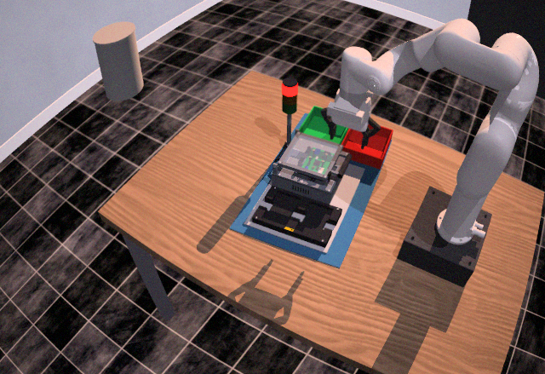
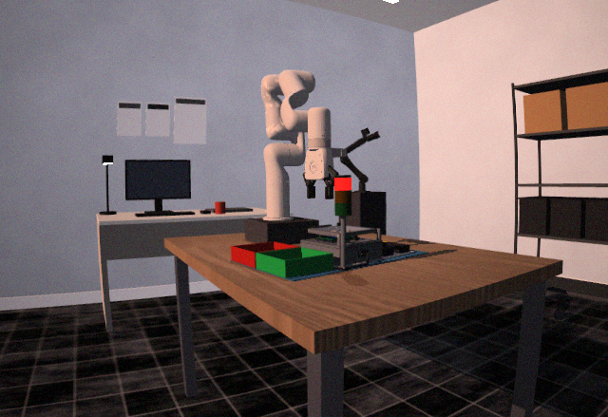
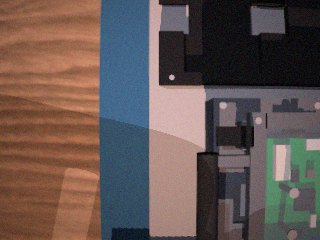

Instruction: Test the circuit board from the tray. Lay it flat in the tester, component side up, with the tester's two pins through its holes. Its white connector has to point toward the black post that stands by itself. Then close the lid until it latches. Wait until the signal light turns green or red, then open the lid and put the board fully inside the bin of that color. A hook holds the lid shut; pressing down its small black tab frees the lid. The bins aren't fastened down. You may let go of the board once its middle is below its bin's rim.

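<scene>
The black block lies 2 cm ahead of my hand, 6 cm to the left of it and 11 cm below it. Round my hand: red bin 20 cm to the right, 18 cm below; then clear lid 9 cm ahead, 1 cm to the left, 11 cm below; then green circuit board 8 cm ahead, 1 cm to the left, 12 cm below.
</scene>
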